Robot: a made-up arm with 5 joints.
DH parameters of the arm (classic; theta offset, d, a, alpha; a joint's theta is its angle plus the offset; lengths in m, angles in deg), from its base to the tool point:
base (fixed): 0 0.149 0 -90
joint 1: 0 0.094 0.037 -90
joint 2: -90 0.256 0.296 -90
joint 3: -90 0.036 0.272 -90
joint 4: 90 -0.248 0.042 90
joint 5: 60.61 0 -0.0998 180
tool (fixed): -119.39 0.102 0 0
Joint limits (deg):
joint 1: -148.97..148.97
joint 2: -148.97..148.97
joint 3: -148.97..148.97
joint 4: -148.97..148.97
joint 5: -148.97..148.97
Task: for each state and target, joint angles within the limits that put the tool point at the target. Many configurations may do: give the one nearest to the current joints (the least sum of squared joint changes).
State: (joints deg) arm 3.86 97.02 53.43 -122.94 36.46
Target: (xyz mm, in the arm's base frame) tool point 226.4 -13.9 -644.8
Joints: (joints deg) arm 6.48 115.34 43.37 -124.09 33.14
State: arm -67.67 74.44 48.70 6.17 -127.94
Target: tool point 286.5 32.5 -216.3
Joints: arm -16.44 89.89 1.07 7.02 -116.90
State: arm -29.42 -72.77 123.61 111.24 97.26
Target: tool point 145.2 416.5 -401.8
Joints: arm -58.68 -67.52 118.20 87.92 122.21
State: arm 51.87 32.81 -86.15 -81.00 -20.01
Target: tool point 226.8 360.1 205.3
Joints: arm 28.33 39.47 -126.34 -84.70 -5.03
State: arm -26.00 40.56 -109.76 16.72 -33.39
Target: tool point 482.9 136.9 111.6
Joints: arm 12.22 70.14 -145.36 16.83 -33.18
